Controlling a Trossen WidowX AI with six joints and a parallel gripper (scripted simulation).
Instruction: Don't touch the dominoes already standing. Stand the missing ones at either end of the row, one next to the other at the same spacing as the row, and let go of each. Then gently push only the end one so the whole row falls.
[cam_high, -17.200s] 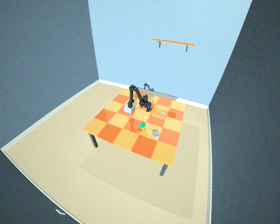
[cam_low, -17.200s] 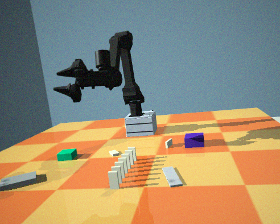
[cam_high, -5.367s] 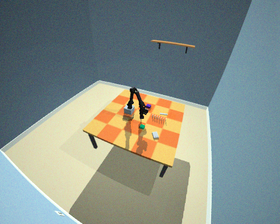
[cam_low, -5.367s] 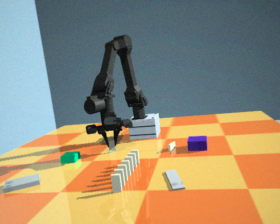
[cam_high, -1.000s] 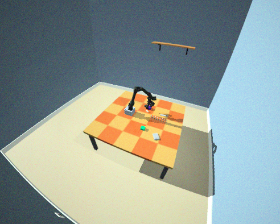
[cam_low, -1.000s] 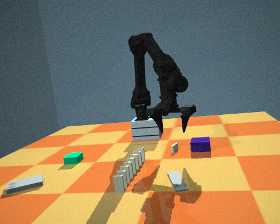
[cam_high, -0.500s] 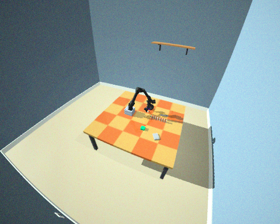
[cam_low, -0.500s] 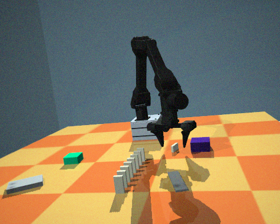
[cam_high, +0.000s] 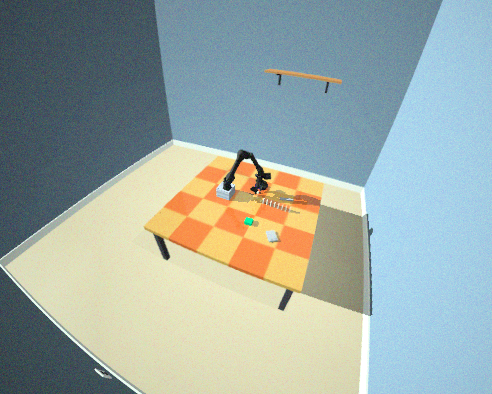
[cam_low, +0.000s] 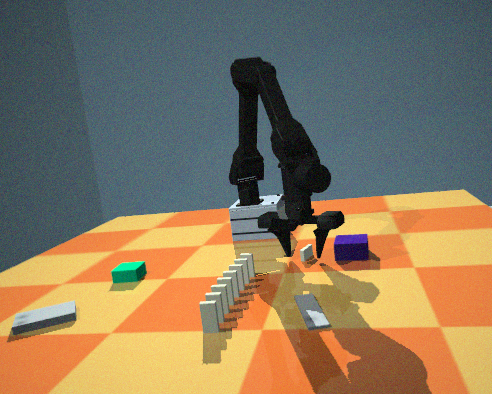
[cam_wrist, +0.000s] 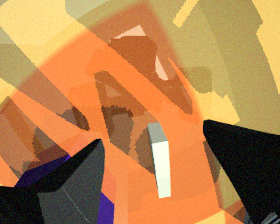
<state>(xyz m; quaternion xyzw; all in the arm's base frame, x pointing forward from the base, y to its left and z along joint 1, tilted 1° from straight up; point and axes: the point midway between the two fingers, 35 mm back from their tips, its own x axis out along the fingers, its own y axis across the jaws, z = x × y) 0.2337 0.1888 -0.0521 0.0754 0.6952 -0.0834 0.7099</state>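
Right now my gripper tip is 10 cm to the right of the purple block, 3 cm past it and 1 cm below it. Also, from my gripper tip: green block (38 cm to the right, 10 cm ahead, 1 cm above).
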